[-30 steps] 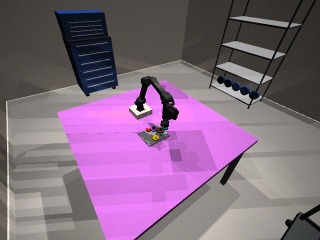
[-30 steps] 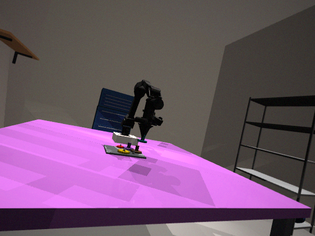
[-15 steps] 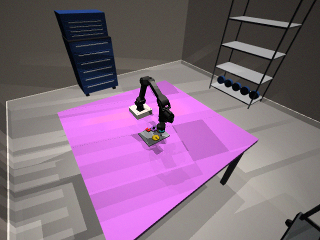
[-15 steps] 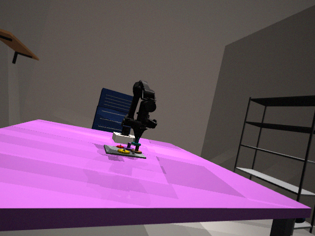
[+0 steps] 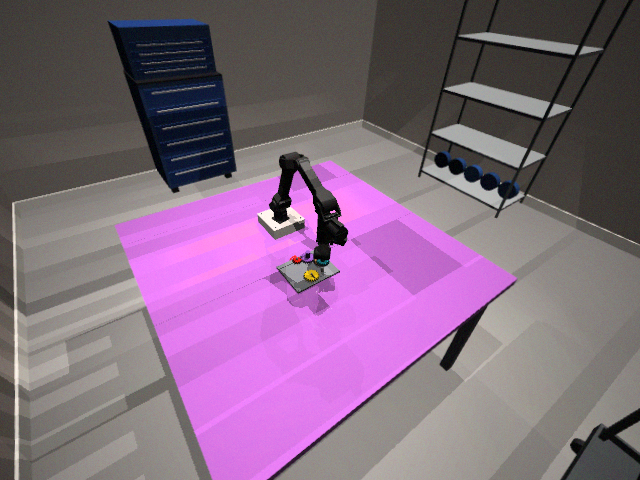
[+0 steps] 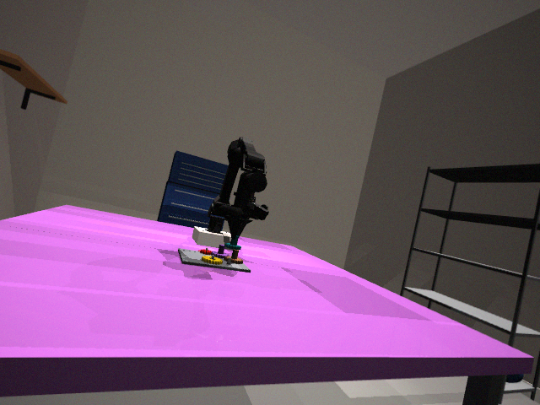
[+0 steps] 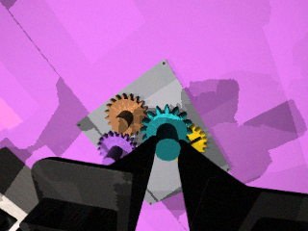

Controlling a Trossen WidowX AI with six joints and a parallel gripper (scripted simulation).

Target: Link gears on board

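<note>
The cyan gear lies 10 mm below my gripper tip. From my gripper tip the other things lie so: yellow gear 10 mm behind, 50 mm to the right, 70 mm below; purple gear 100 mm behind, 10 mm to the left, 60 mm below; brown gear 40 mm behind, 40 mm to the left, 60 mm below.
</note>
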